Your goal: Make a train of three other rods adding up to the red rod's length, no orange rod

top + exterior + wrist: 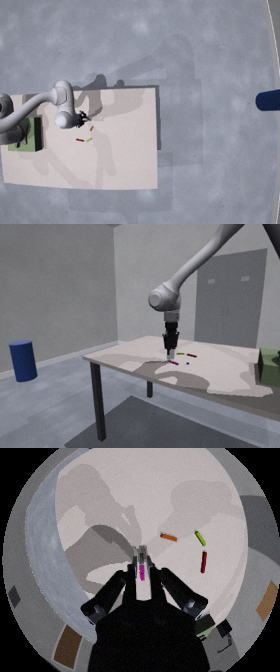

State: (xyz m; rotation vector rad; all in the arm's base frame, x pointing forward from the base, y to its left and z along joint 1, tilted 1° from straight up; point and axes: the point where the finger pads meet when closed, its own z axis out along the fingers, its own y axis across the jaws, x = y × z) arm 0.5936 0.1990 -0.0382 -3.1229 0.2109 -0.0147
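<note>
My hand is 5 cm above the grey rod. The rest, counted from my hand: orange rod (4 cm ahead, 8 cm to the right, 5 cm below); lime rod (3 cm ahead, 18 cm to the right, 5 cm below); blue rod (10 cm behind, 4 cm to the right, 5 cm below).
</note>
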